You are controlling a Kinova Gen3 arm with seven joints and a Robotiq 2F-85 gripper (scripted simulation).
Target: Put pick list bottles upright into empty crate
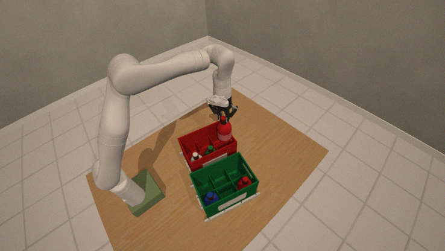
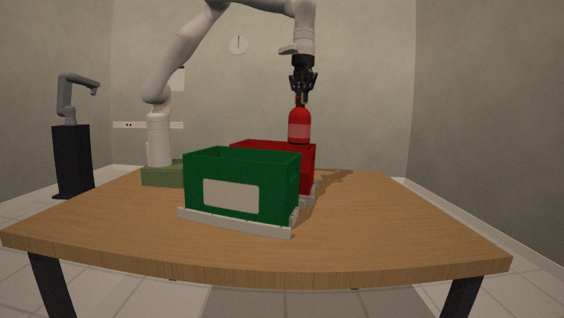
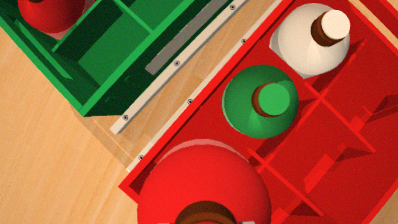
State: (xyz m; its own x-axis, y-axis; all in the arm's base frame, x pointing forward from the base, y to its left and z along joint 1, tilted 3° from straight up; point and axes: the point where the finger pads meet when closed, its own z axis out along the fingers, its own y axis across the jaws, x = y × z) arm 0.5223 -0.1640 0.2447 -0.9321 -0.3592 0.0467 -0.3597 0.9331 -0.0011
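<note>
My gripper is now 7 cm above the red-label bottle. Round my hand: red crate: 25 cm below, 7 cm to the left, 7 cm behind; green-label bottle: 25 cm below, 8 cm behind, 3 cm to the left; white-labelled bottle: 25 cm below, 17 cm behind, 6 cm to the left.
</note>
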